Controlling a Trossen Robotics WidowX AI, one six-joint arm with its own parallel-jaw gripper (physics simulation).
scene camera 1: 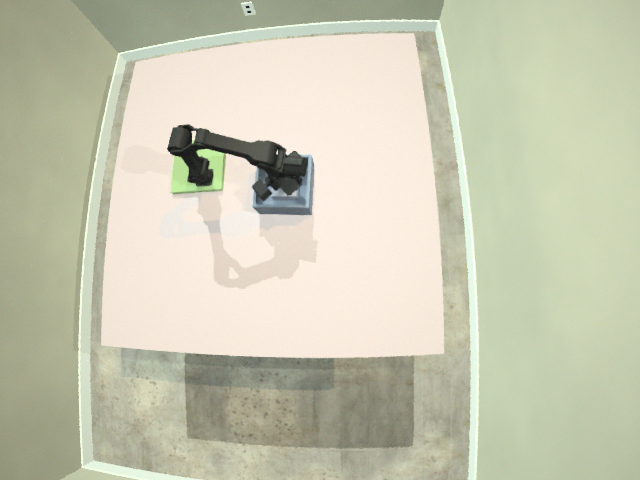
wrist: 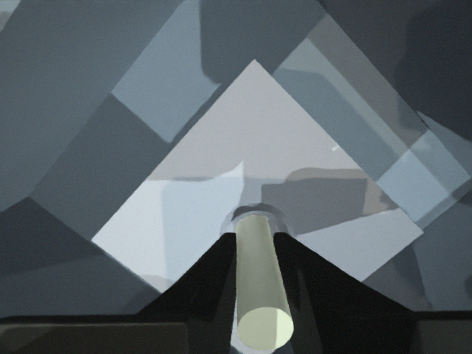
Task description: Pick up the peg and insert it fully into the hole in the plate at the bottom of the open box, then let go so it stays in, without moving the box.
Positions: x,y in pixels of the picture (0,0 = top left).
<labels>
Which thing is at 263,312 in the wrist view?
A pale green peg.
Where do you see a blue-grey box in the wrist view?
100,100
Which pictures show my gripper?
Scene camera 1 and the wrist view: all of them.
</labels>
